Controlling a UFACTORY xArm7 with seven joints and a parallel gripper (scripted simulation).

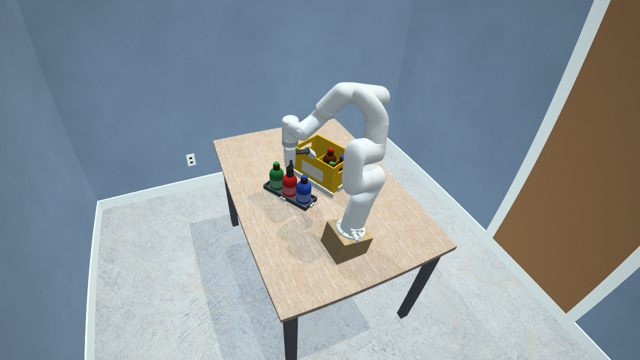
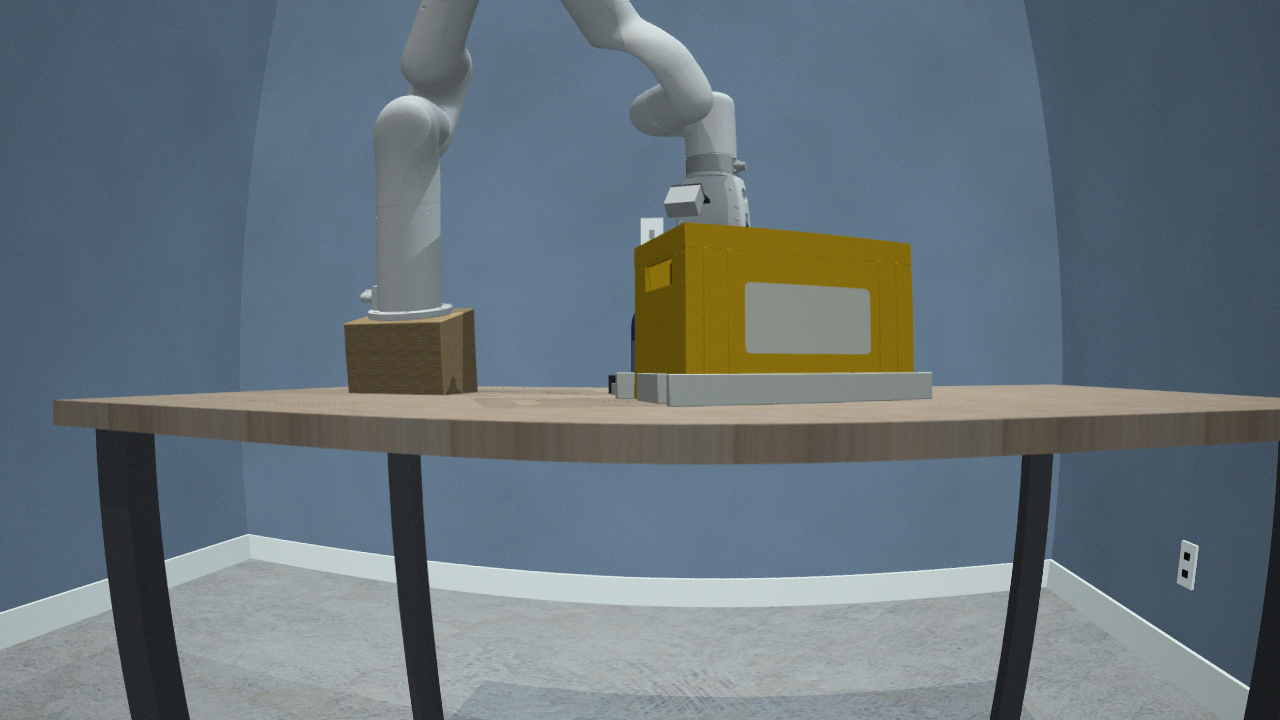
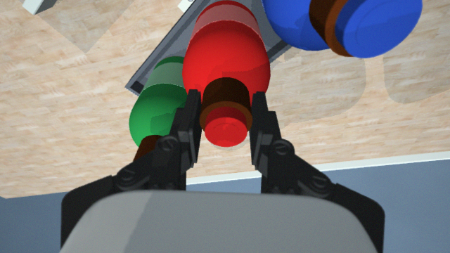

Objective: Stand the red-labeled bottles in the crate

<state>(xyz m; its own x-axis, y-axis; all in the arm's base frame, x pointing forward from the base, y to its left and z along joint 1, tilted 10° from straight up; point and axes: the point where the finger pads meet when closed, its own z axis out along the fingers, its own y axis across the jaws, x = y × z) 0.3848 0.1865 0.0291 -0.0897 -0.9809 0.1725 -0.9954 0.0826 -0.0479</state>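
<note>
My gripper is now 7 cm above the red-labeled bottle. From my hand the other things lie so: blue bottle (7 cm below, 6 cm to the right, 6 cm behind); green-labeled bottle (7 cm below, 7 cm ahead, 5 cm to the left); dark tray (14 cm below).
</note>
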